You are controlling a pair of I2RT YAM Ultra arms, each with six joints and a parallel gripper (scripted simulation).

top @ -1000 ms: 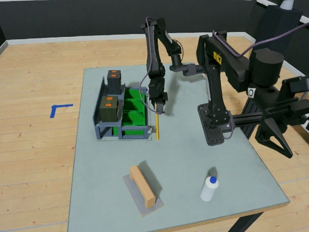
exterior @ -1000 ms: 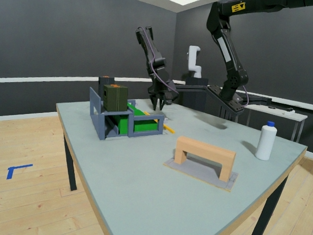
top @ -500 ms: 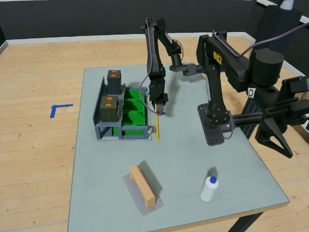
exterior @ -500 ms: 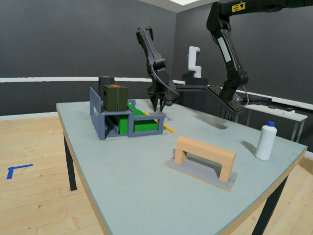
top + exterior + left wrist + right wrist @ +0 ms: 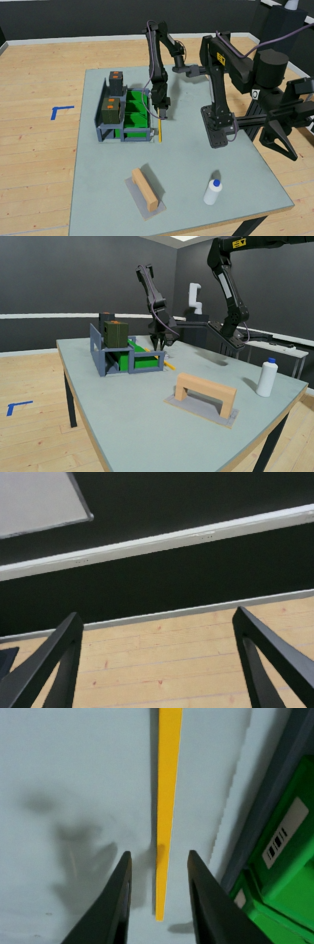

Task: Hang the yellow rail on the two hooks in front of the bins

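Observation:
Now: right hand 40 mm above the yellow rail. From my right hand the other things lie so: blue-grey shelf (190 mm ahead, 40 mm to the right, 20 mm above); white bottle (100 mm behind, 540 mm to the left, 20 mm above).

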